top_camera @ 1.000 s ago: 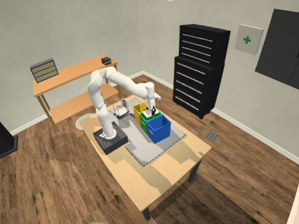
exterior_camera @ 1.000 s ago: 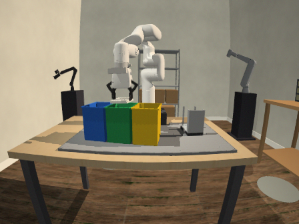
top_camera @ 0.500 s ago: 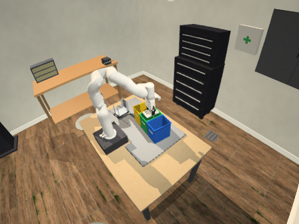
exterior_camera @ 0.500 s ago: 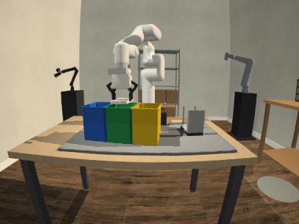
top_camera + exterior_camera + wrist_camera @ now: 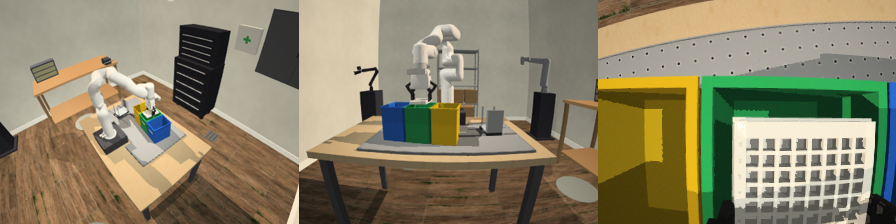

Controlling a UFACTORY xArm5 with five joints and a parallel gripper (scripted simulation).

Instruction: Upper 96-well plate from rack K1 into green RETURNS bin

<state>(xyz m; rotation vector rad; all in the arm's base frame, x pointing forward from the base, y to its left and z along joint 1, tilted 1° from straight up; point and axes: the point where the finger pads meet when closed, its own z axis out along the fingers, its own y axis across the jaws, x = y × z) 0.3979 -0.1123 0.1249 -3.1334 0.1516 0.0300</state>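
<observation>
The white 96-well plate is 1 cm below my hand. The rest, counted from my hand: yellow bin: 13 cm to the left, 12 cm below, 1 cm ahead; green bin: 12 cm below; blue bin: 13 cm to the right, 12 cm below, 1 cm behind.
</observation>
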